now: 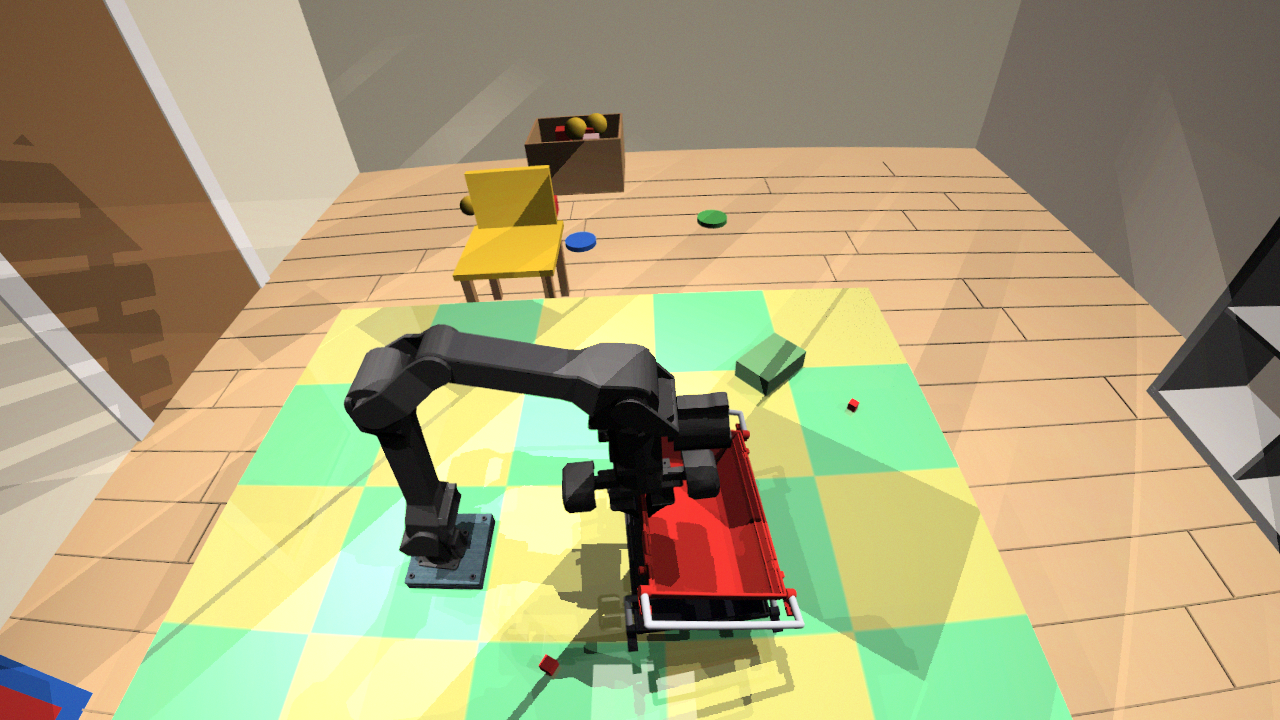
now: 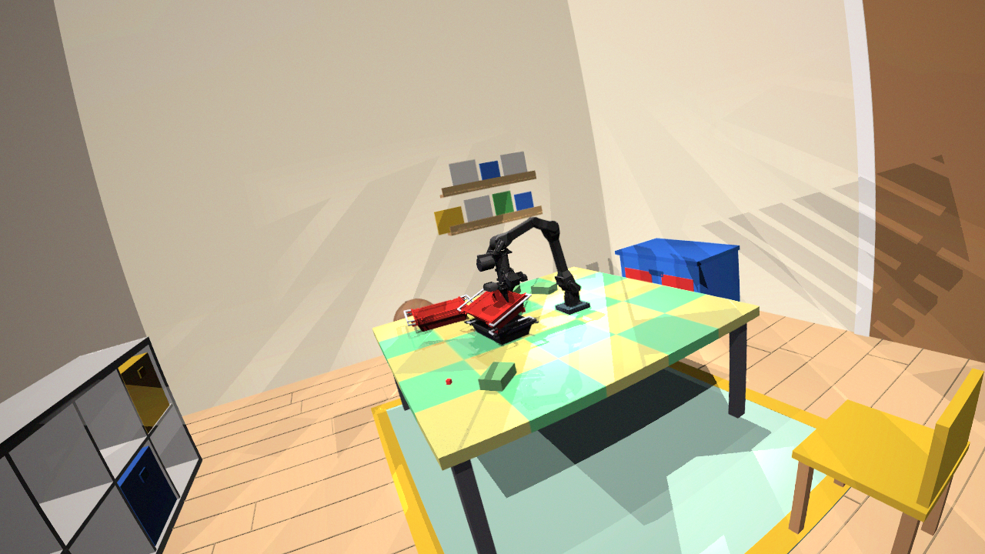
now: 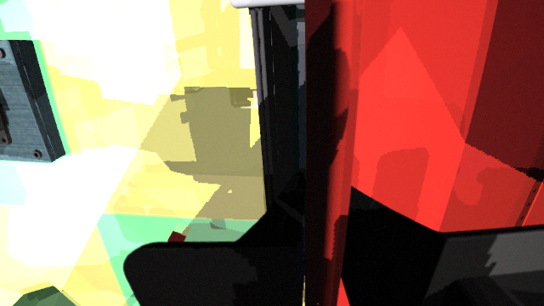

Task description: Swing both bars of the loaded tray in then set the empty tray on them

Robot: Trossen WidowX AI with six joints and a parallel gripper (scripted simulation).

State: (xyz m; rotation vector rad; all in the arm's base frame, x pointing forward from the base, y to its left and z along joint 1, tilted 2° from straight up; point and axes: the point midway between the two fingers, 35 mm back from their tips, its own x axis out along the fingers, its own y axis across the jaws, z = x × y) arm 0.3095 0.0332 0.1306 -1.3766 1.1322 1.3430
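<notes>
The red tray is 8 cm ahead of my gripper tip, 2 cm to the left of it and 1 cm above it.
</notes>
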